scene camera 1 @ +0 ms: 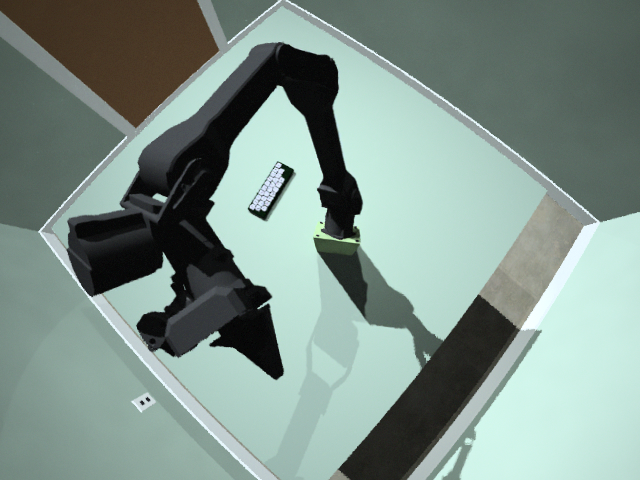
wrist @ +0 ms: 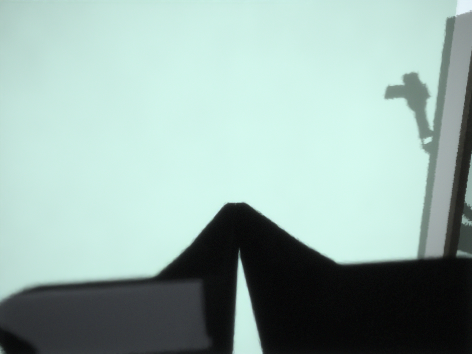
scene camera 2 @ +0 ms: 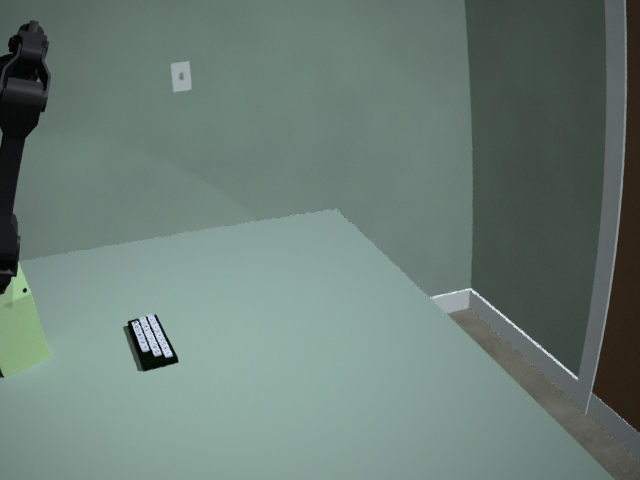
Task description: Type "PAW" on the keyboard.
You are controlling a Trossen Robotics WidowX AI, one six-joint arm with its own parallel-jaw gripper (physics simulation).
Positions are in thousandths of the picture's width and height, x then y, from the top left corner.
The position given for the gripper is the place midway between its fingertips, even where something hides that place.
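Observation:
Gripper visible in scene camera 1 (scene camera 1: 438, 784) and also in the wrist view (wrist: 499, 600).

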